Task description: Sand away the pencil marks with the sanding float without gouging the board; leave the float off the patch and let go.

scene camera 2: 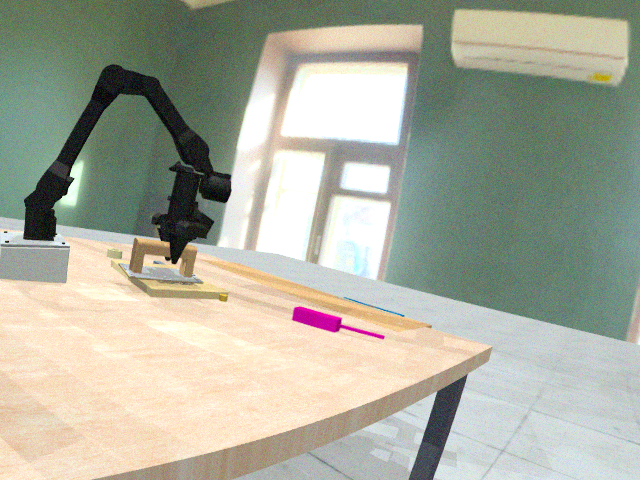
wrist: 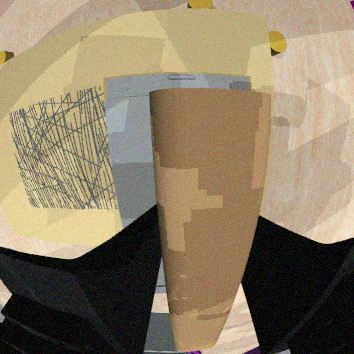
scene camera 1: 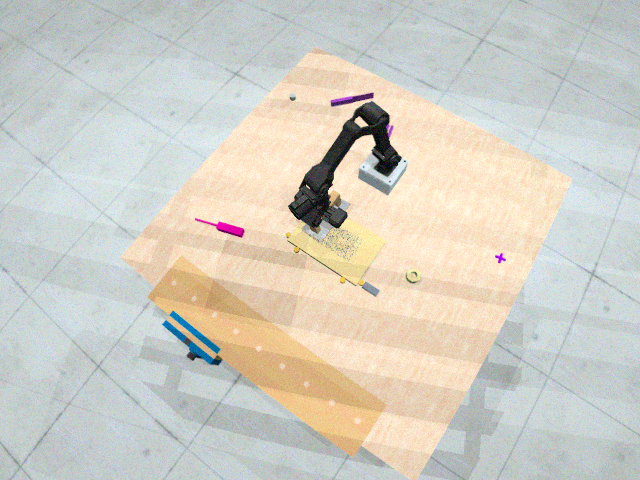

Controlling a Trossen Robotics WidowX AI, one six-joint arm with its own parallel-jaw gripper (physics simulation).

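Note:
The sanding float has a tan bridge handle over a flat grey plate. My gripper is shut on the handle; its fingertips are hidden in scene camera 1. The plate appears to lie flat on one end of the pale yellow board; any small gap under it cannot be told. Dense dark pencil marks show on the board beside the plate and reach its edge in the wrist view. The surface under the plate is hidden.
Yellow pegs stand along the board's edge. A grey block and a pale ring lie near it. A magenta screwdriver, purple bar and orange strip are farther off.

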